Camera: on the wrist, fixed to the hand. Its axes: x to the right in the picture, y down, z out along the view.
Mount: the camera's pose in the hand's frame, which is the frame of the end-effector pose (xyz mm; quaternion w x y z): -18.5 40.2 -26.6 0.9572 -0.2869 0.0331 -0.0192
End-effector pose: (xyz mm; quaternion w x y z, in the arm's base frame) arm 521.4 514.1 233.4 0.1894 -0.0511 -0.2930 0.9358
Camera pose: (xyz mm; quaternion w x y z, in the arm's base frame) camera 530.9 490.6 188.4 0.1943 -0.1286 -0.5436 0.8063
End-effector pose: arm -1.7 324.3 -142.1 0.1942 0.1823 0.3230 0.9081
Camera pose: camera -7.4 273.1 -138.8 0.2449 0.0825 0.0586 0.9642
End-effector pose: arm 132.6 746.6 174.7 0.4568 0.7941 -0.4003 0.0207
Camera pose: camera 102.6 767.2 211.3 0.6787 0.6361 -0.3588 -0.0775
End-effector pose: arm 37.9 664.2 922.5 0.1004 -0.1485 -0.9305 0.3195
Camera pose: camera 71.2 703.1 916.3 0.0904 -0.1637 -0.9818 0.0320
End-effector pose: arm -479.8 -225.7 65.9 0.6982 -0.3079 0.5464 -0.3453
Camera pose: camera -502.9 -189.0 38.0 0.5552 -0.4941 0.6393 -0.1973
